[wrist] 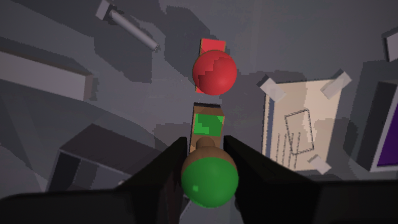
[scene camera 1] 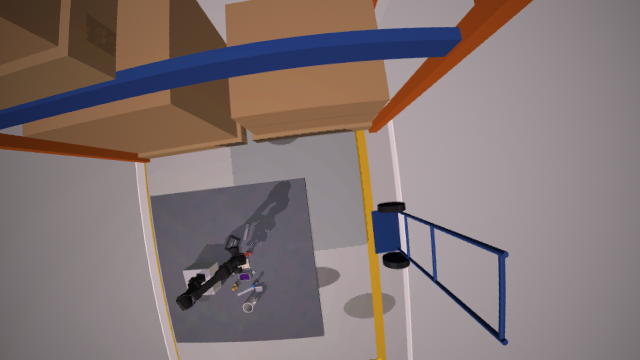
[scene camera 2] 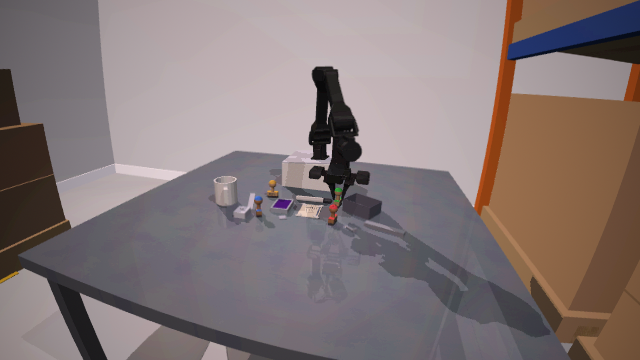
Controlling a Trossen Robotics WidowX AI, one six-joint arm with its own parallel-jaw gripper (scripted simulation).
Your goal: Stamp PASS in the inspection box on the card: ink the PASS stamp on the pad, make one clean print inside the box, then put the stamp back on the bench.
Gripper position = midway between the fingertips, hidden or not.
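Observation:
You'd see a dark tray (scene camera 2: 359,205) here, along with a red-knobbed stamp (wrist: 214,72) and a green-knobbed stamp (wrist: 209,177). The gripper (scene camera 2: 337,200) is visible too, and the wrist view also has the gripper (wrist: 205,142).

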